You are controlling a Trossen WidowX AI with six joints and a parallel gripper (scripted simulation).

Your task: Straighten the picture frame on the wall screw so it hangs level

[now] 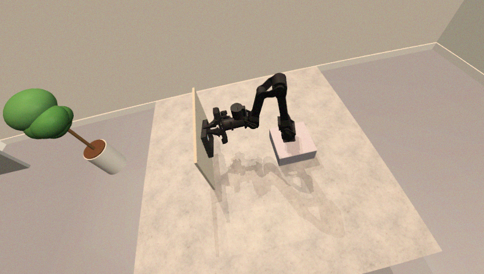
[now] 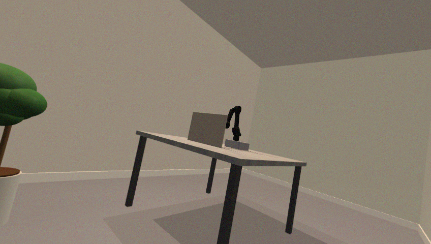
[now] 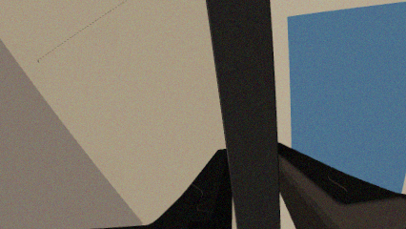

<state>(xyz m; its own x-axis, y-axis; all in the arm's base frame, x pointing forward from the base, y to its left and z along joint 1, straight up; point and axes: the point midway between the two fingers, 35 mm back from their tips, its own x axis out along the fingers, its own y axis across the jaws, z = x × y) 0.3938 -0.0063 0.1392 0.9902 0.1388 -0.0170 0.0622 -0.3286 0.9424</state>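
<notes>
My gripper tip is now 10 mm to the right of the picture frame and 50 mm above it. Also, from my gripper tip: wall panel 20 mm ahead, 70 mm below.
</notes>
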